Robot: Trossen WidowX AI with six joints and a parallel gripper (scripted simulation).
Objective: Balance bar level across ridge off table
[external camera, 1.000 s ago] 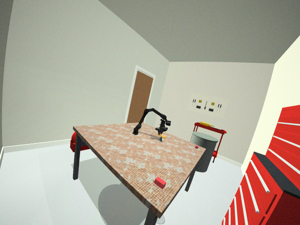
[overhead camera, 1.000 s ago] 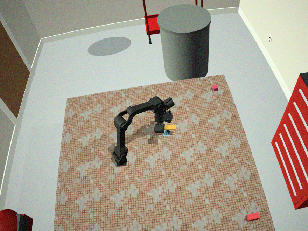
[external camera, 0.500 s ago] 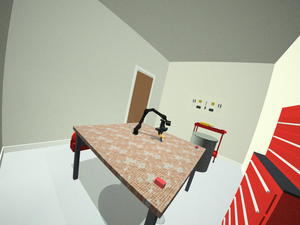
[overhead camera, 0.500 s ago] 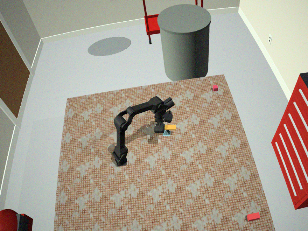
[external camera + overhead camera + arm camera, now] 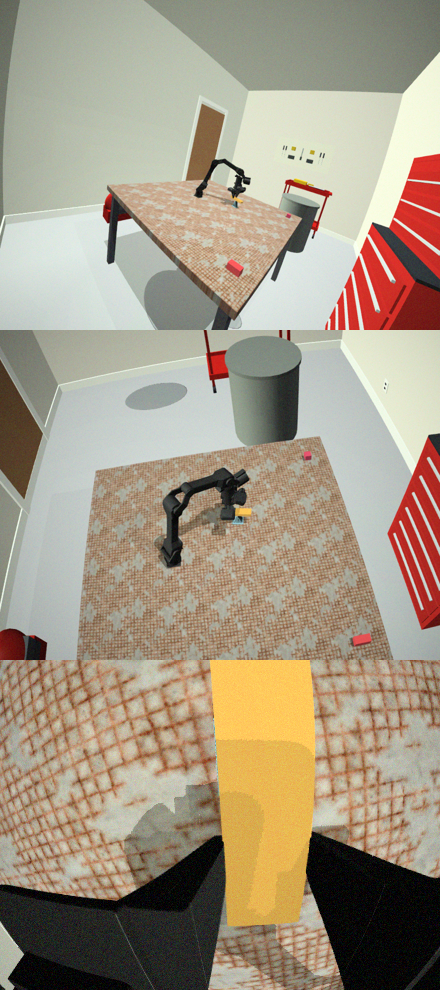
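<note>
Now: gripper tip 30 mm short of the bar and 10 mm to the left of it. The rest, counted from my gripper tip: blue-grey wedge (30 mm ahead, 40 mm below); then red cube (450 mm ahead, 330 mm to the left, 60 mm below).
</note>
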